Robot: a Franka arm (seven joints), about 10 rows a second.
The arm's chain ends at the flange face. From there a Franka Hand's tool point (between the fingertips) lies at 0.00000 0.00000 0.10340 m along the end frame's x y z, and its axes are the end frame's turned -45 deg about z.
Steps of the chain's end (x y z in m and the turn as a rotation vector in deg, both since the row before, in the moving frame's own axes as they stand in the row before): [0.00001, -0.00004, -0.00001, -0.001, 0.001, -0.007]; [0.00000, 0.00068, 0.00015, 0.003, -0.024, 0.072]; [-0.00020, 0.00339, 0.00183, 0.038, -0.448, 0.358]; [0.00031, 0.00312, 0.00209, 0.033, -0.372, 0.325]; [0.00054, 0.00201, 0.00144, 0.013, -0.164, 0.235]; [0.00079, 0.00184, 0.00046, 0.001, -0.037, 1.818]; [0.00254, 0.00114, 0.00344, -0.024, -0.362, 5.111]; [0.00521, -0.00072, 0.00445, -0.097, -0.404, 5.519]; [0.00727, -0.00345, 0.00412, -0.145, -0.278, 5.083]
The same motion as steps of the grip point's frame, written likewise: [0.00004, -0.00002, -0.00001, -0.001, 0.000, -0.007]; [-0.00051, 0.00045, 0.00015, 0.019, -0.015, 0.072]; [-0.00306, 0.00163, 0.00183, 0.344, -0.290, 0.358]; [-0.00242, 0.00191, 0.00209, 0.286, -0.240, 0.325]; [-0.00123, 0.00158, 0.00144, 0.125, -0.107, 0.235]; [-0.00079, 0.00181, 0.00046, 0.027, -0.025, 1.818]; [0.00052, 0.00215, 0.00344, 0.239, -0.273, 5.111]; [0.00357, 0.00275, 0.00445, 0.217, -0.354, 5.519]; [0.00705, 0.00251, 0.00412, 0.094, -0.299, 5.083]
